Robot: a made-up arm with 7 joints. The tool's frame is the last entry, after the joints.
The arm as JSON. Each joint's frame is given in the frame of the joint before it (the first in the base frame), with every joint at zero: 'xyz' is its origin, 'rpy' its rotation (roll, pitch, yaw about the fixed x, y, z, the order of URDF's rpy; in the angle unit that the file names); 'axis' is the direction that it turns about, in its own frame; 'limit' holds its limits. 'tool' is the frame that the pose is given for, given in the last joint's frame.
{
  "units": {
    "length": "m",
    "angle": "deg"
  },
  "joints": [
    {
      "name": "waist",
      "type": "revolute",
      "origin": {
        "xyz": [
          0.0,
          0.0,
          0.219
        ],
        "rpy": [
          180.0,
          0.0,
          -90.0
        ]
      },
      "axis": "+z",
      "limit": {
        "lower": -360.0,
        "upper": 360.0
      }
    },
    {
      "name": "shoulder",
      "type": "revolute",
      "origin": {
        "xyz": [
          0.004,
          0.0,
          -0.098
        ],
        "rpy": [
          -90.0,
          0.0,
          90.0
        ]
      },
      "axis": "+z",
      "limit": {
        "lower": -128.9,
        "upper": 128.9
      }
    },
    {
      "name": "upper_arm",
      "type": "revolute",
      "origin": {
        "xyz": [
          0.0,
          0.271,
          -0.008
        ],
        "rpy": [
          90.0,
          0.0,
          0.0
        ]
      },
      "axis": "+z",
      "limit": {
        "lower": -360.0,
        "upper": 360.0
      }
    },
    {
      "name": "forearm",
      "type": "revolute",
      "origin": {
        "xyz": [
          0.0,
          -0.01,
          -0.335
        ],
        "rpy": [
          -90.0,
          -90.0,
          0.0
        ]
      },
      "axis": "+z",
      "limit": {
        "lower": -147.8,
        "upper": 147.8
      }
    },
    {
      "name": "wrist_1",
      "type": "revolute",
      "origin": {
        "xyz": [
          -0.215,
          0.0,
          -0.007
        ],
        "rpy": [
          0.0,
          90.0,
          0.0
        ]
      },
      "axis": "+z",
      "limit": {
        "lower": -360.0,
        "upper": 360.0
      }
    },
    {
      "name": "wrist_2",
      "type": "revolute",
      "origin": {
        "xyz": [
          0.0,
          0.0,
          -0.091
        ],
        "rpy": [
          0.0,
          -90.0,
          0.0
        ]
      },
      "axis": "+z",
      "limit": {
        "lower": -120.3,
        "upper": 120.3
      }
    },
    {
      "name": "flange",
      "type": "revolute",
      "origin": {
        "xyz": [
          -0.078,
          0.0,
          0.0
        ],
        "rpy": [
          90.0,
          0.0,
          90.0
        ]
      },
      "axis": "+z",
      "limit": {
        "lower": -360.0,
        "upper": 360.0
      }
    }
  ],
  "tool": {
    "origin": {
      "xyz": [
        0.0,
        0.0,
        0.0
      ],
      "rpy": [
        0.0,
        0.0,
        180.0
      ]
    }
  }
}
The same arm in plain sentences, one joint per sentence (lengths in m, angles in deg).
The arm has seven revolute joints in a row. What follows holds with every joint at zero, and every direction is one of the base frame's.
The first joint is mounted 0.2190 m along +z from the base frame's origin and rotates about -z, from -360.00 to 360.00 deg.
The second joint is mounted 0.0040 m along -y and 0.0980 m along +z from the first joint and rotates about +y, from -128.90 to 128.90 deg.
The third joint is mounted 0.0080 m along -y and 0.2710 m along +z from the second joint and rotates about -z, from -360.00 to 360.00 deg.
The fourth joint is mounted 0.0100 m along -y and 0.3350 m along +z from the third joint and rotates about +y, from -147.80 to 147.80 deg.
The fifth joint is mounted 0.0070 m along -y and 0.2150 m along +z from the fourth joint and rotates about -z, from -360.00 to 360.00 deg.
The sixth joint is mounted 0.0910 m along +z from the fifth joint and rotates about +y, from -120.30 to 120.30 deg.
The seventh joint is mounted 0.0780 m along +z from the sixth joint and rotates about -z, from -360.00 to 360.00 deg.
The tool frame, which is the frame that the pose is given for, is mounted at the same point as the seventh joint; its axes are the base frame's turned by roll 180.00, pitch 0.00 and yaw 0.00 deg (as in URDF: about the fixed x, then y, then z).

